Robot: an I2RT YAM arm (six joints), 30 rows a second.
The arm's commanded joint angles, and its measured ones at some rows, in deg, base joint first. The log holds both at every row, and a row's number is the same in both.
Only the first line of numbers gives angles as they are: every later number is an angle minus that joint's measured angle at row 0.
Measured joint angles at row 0:
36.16 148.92 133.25 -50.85 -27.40 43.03
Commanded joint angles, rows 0 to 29:
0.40 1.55 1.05 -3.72 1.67 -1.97
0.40 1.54 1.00 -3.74 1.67 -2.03
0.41 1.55 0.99 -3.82 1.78 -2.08
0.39 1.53 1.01 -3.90 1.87 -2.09
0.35 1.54 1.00 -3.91 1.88 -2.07
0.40 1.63 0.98 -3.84 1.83 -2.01
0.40 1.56 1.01 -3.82 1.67 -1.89
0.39 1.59 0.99 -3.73 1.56 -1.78
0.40 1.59 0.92 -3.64 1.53 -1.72
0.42 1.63 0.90 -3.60 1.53 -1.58
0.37 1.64 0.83 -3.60 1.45 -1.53
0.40 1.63 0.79 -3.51 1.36 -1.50
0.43 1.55 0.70 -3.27 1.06 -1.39
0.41 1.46 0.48 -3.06 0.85 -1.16
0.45 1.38 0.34 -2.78 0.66 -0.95
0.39 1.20 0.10 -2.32 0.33 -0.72
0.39 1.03 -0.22 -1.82 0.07 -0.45
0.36 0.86 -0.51 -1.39 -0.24 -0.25
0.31 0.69 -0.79 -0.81 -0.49 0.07
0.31 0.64 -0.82 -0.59 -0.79 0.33
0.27 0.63 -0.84 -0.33 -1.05 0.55
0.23 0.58 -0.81 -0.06 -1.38 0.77
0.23 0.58 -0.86 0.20 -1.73 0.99
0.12 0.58 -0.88 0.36 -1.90 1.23
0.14 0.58 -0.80 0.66 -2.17 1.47
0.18 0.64 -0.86 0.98 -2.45 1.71
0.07 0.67 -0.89 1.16 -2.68 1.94
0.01 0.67 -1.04 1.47 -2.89 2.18
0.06 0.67 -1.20 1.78 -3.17 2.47
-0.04 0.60 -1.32 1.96 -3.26 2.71
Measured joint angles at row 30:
0.00 0.00 -0.13 1.22 -1.96 0.98
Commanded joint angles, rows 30 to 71:
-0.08 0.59 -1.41 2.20 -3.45 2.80
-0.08 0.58 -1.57 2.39 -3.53 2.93
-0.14 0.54 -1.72 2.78 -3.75 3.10
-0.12 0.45 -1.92 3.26 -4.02 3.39
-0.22 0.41 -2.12 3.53 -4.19 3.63
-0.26 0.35 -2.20 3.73 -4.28 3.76
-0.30 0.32 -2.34 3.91 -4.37 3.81
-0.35 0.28 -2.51 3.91 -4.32 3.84
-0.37 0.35 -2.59 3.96 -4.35 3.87
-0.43 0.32 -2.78 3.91 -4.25 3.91
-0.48 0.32 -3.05 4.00 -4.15 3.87
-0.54 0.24 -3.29 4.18 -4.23 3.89
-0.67 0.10 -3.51 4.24 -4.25 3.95
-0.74 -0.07 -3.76 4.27 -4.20 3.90
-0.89 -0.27 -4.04 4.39 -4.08 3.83
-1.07 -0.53 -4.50 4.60 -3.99 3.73
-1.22 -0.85 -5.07 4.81 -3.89 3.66
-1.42 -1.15 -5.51 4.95 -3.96 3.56
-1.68 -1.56 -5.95 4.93 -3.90 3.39
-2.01 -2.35 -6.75 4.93 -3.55 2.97
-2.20 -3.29 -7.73 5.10 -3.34 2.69
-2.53 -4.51 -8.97 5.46 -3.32 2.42
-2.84 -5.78 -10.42 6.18 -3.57 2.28
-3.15 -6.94 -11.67 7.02 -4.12 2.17
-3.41 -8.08 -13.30 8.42 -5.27 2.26
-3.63 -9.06 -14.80 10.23 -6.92 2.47
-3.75 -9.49 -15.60 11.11 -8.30 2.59
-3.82 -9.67 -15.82 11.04 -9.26 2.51
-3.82 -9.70 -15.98 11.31 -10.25 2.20
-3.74 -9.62 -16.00 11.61 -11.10 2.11
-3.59 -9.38 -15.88 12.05 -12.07 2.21
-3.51 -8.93 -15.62 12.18 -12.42 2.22
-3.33 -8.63 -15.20 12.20 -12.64 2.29
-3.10 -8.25 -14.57 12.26 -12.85 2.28
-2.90 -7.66 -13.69 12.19 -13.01 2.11
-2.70 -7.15 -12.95 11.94 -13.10 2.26
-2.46 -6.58 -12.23 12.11 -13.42 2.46
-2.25 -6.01 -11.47 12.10 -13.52 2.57
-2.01 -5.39 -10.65 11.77 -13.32 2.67
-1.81 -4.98 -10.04 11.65 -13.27 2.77
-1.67 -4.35 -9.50 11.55 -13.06 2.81
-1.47 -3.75 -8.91 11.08 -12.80 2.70
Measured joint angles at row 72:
-2.12 -6.10 -11.34 11.61 -11.89 3.27
